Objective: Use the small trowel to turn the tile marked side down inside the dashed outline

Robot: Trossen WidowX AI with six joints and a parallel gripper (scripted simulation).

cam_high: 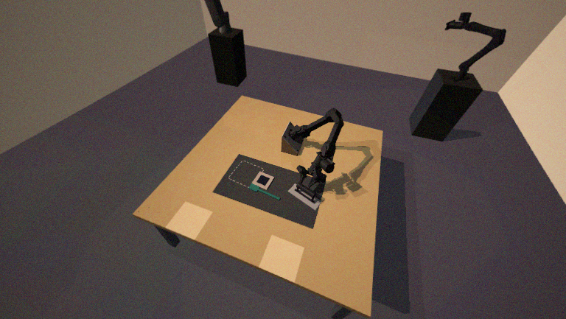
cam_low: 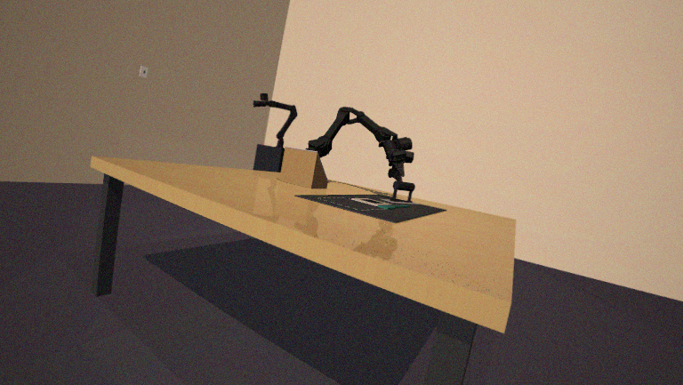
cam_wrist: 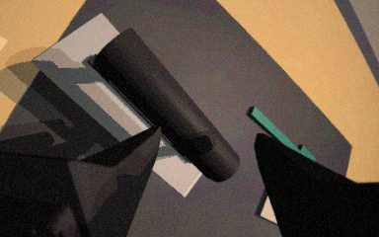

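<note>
The trowel is 60 mm below my gripper tip and 10 mm to the right of it. From my gripper tip the other things lie so: teal strip (250 mm to the right, 90 mm below, 60 mm ahead); then tile (270 mm to the right, 90 mm below, 20 mm behind); then dark grey mat (210 mm to the right, 120 mm below).
</note>
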